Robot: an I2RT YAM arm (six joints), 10 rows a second.
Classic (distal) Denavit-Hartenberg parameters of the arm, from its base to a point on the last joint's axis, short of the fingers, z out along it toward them. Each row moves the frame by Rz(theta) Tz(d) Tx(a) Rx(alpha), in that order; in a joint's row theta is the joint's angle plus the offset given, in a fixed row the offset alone. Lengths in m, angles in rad.
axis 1: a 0.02; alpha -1.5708; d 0.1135; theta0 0
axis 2: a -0.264; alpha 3.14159; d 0; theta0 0
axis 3: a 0.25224; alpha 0; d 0; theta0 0.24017
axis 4: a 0.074; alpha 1.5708; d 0; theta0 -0.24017
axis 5: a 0; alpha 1.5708; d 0; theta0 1.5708
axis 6: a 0; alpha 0; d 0.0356; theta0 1.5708
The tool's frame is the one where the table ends.
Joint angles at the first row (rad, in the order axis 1, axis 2, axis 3, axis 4, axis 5, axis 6):
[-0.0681, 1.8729, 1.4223, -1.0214, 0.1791, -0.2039]
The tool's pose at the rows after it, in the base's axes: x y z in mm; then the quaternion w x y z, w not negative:
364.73 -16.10 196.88 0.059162 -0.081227 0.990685 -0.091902
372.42 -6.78 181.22 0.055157 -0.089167 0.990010 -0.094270
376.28 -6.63 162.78 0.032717 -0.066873 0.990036 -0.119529
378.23 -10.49 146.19 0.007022 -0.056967 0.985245 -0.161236
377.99 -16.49 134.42 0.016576 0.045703 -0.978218 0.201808
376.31 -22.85 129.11 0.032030 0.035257 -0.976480 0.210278
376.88 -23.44 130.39 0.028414 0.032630 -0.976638 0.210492
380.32 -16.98 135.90 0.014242 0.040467 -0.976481 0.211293
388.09 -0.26 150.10 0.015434 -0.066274 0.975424 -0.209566
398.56 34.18 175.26 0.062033 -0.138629 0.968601 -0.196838
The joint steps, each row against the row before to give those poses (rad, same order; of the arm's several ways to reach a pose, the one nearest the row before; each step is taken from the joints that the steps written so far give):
[0.0404, 0.0240, -0.0004, 0.0649, -0.0095, 0.0008]
[0.0264, 0.0465, 0.0001, 0.0358, 0.0080, 0.0107]
[0.0057, 0.0534, -0.0001, 0.0069, 0.0572, 0.0522]
[-0.0023, 0.0489, 0.0001, 0.0000, 0.0877, 0.0214]
[-0.0084, 0.0358, -0.0001, -0.0099, 0.0851, 0.0217]
[-0.0153, 0.0153, -0.0007, -0.0142, 0.0191, 0.0126]
[-0.0015, -0.0027, 0.0015, 0.0031, 0.0000, 0.0023]
[0.0172, -0.0076, 0.0122, 0.0065, 0.0000, -0.0046]
[0.0427, -0.0153, 0.0370, 0.0038, -0.0057, -0.0221]
[0.0828, -0.0221, 0.0690, 0.0031, -0.0287, -0.0839]

